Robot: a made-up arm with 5 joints.
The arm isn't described. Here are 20 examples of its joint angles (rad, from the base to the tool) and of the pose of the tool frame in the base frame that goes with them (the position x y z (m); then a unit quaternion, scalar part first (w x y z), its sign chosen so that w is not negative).
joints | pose
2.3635 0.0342 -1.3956 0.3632 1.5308 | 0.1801 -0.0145 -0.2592 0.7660 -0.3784 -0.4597 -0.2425
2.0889 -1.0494 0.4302 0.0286 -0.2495 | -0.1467 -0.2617 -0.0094 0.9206 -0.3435 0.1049 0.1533
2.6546 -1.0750 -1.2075 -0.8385 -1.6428 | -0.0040 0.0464 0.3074 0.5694 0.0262 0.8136 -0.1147
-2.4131 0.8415 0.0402 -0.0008 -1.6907 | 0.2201 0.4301 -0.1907 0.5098 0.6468 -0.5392 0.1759
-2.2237 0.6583 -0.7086 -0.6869 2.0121 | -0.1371 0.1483 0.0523 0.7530 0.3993 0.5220 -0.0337
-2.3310 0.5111 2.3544 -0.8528 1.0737 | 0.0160 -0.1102 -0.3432 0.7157 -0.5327 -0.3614 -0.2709
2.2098 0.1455 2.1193 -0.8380 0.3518 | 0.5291 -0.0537 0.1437 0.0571 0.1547 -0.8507 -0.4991
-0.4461 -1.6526 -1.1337 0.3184 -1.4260 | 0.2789 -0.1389 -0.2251 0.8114 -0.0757 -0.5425 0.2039
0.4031 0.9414 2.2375 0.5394 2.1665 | 0.1034 -0.0799 0.0452 0.7006 -0.1451 -0.0708 0.6951
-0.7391 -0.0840 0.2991 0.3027 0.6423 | 0.2120 -0.2274 0.0224 0.1199 -0.4850 -0.8470 -0.1817
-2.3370 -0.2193 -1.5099 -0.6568 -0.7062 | 0.3109 0.2272 0.2149 0.1656 0.1111 0.8818 -0.4274
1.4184 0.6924 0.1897 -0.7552 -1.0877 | 0.1624 0.3818 0.2705 0.3932 -0.1607 0.7289 -0.5369
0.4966 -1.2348 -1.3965 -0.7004 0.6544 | 0.4056 -0.0081 -0.0481 0.4145 -0.1490 -0.6580 0.6108
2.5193 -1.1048 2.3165 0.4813 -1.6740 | -0.0560 -0.2074 0.2295 0.5476 -0.8345 -0.0311 -0.0520
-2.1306 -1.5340 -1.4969 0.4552 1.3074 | 0.0587 0.3262 -0.0107 0.7508 0.2267 0.0994 -0.6124
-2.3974 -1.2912 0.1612 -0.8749 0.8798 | -0.1669 -0.1281 -0.1537 0.3995 0.6988 0.2697 0.5285
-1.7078 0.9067 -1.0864 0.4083 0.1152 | -0.0078 0.4021 0.2250 0.2747 -0.6439 0.7097 -0.0788
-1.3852 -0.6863 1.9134 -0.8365 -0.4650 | 0.2236 0.1177 -0.3610 0.1104 -0.1753 -0.0557 -0.9767
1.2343 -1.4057 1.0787 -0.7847 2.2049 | 0.3433 -0.1740 0.0433 0.2060 -0.2161 0.3243 0.8976
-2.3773 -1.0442 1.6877 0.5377 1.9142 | -0.0157 0.0704 -0.2353 0.1950 0.7302 -0.2222 0.6159
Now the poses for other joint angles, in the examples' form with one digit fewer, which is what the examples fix.
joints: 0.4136 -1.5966 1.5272 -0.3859 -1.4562
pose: -0.079 -0.261 -0.101 0.010 0.552 0.506 0.662
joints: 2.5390 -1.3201 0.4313 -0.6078 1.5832
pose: 0.173 -0.119 -0.270 0.425 0.279 -0.052 0.859
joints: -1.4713 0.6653 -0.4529 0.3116 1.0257
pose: 0.197 0.042 0.235 0.325 0.000 0.921 0.216
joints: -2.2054 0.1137 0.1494 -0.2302 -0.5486
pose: 0.441 0.028 0.153 0.016 0.158 -0.972 -0.174
